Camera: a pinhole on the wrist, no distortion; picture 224 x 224 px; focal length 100.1 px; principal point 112.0 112.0 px. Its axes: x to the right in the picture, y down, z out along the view. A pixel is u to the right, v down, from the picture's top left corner.
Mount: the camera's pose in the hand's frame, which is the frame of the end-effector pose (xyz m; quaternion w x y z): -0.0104 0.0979 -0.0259 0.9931 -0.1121 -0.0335 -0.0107
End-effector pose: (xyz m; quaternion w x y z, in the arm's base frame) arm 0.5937 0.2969 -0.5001 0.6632 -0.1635 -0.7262 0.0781
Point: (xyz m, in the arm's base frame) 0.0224 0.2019 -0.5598
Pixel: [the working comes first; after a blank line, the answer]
In the camera's frame: 0.0042 -0.3688 0.5195

113 41
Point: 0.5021 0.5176 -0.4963
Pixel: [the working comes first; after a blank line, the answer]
In the camera's frame: 0.1034 0.0643 0.1501

181 155
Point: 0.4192 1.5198 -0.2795
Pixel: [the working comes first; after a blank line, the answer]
In the camera's frame: 0.6521 0.8762 0.4632

outside the picture
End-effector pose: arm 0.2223 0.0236 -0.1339 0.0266 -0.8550 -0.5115 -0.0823
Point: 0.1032 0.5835 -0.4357
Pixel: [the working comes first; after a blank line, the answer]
In the camera's frame: 0.4237 -0.5418 0.2394

outside the picture
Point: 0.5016 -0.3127 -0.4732
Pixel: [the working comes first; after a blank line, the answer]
In the camera's frame: -0.1893 0.2035 0.4179

67 161
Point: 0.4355 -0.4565 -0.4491
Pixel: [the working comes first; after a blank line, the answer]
In the camera's frame: -0.3443 0.2212 0.3816

22 170
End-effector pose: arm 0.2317 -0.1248 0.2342 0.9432 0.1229 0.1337 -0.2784
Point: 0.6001 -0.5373 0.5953
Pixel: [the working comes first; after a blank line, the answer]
In the camera's frame: 0.4356 -0.2795 0.4782

203 53
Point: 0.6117 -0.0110 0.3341
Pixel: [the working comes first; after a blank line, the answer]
In the camera's frame: 0.2369 0.1893 0.1849

outside the picture
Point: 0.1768 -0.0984 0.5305
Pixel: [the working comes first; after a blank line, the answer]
In the camera's frame: -0.1212 -0.1261 0.2723

67 66
